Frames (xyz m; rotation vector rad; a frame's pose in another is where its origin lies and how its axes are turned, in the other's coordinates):
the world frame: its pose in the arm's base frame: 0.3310 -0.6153 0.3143 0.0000 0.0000 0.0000
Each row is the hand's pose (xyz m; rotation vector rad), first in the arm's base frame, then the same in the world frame.
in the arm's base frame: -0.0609 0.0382 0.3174 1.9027 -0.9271 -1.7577
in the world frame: -0.3919 0.6535 0.0031 1.9027 -0.9271 -1.7577
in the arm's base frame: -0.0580 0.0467 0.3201 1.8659 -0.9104 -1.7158
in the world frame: -0.3890 0.6620 0.0058 1.8659 -0.9104 -1.7158
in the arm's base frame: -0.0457 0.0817 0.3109 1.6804 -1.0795 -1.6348
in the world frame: -0.3767 0.6970 -0.0034 1.6804 -1.0795 -1.6348
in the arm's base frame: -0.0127 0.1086 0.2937 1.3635 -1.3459 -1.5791
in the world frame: -0.3437 0.7239 -0.0206 1.3635 -1.3459 -1.5791
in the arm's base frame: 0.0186 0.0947 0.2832 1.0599 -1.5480 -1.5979
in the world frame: -0.3124 0.7100 -0.0311 1.0599 -1.5480 -1.5979
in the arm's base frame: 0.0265 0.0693 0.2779 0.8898 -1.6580 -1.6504
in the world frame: -0.3045 0.6846 -0.0364 0.8898 -1.6580 -1.6504
